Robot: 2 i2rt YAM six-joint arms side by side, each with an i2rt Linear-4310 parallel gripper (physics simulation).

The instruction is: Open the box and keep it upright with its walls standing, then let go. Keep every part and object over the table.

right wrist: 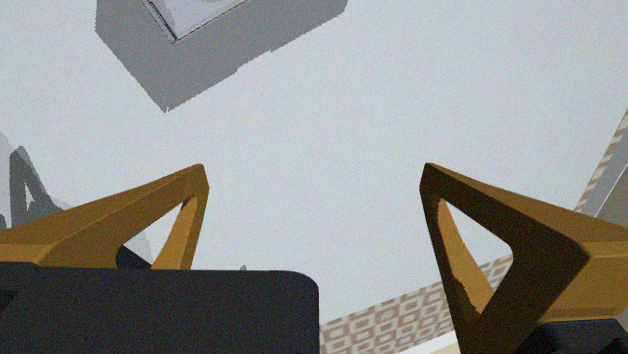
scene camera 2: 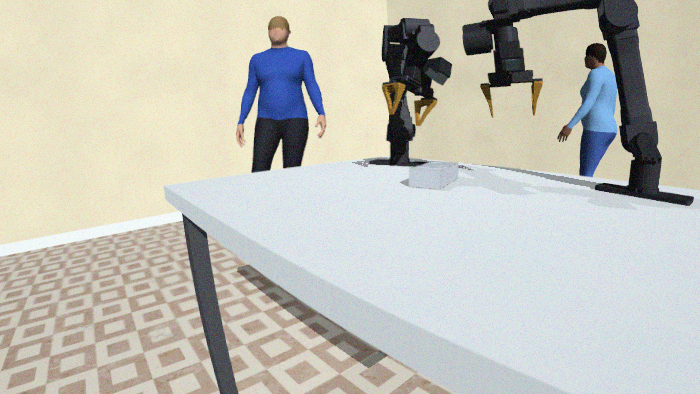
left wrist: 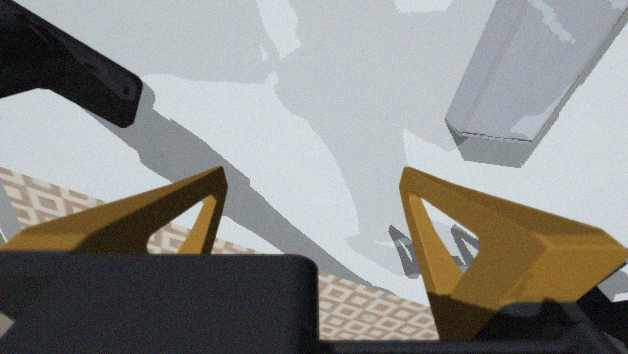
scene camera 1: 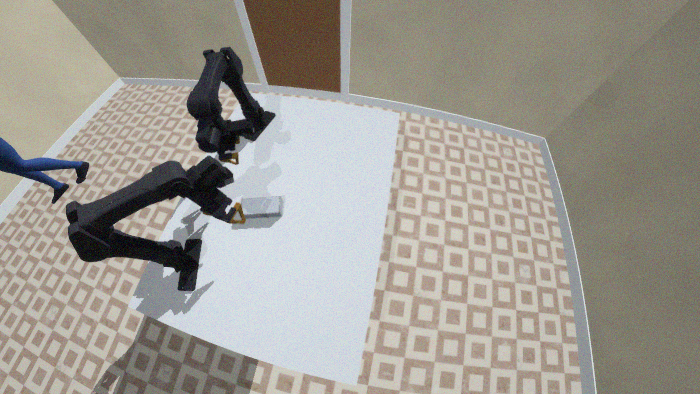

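Pixels of known places: left gripper, fingertip midpoint: [scene camera 2: 513, 116] [left wrist: 313, 176] [scene camera 1: 237, 153]; right gripper, fingertip midpoint: [right wrist: 314, 175] [scene camera 2: 405, 120] [scene camera 1: 235, 218]; left arm's base, link origin: [scene camera 2: 641, 195] [left wrist: 42, 50] [scene camera 1: 260, 126]; right arm's base, link origin: [scene camera 2: 399, 164] [scene camera 1: 190, 264].
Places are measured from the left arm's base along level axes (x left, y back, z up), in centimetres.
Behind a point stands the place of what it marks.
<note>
A low white box [scene camera 1: 262, 206] {x -38.3, y -29.4, z 4.0 cm} [scene camera 2: 433, 176] {x -32.8, y -34.4, z 2.7 cm} lies flat on the table, its lid closed. In the left wrist view the box [left wrist: 537, 75] {x -39.6, y -26.4, z 4.0 cm} shows at the upper right, cut by the edge; in the right wrist view a corner of the box [right wrist: 187, 17] {x -43.9, y -23.7, z 3.9 cm} shows at the top. My left gripper [scene camera 2: 512, 116] {x -26.7, y -14.0, z 15.8 cm} [left wrist: 313, 176] {x -26.7, y -14.0, z 15.8 cm} is open and empty, above the table and off to one side of the box. My right gripper [scene camera 2: 406, 119] {x -48.7, y -28.8, z 14.4 cm} [right wrist: 314, 175] {x -48.7, y -28.8, z 14.4 cm} is open and empty, above the table; in scene camera 1 one of its fingers shows beside the left end of the box.
The white table [scene camera 1: 320, 280] {x -53.3, y -61.5, z 0.0 cm} [scene camera 2: 350, 240] {x -15.5, y -64.5, z 0.0 cm} bears both arm bases, at its far edge in scene camera 2. The right arm's base [scene camera 1: 190, 265] {x -70.5, y -16.2, z 4.1 cm} and the left arm's base [scene camera 1: 262, 125] {x -1.0, y -2.9, z 2.4 cm} stand on either side of the box. Two people [scene camera 2: 282, 85] [scene camera 2: 597, 100] stand beyond the table.
</note>
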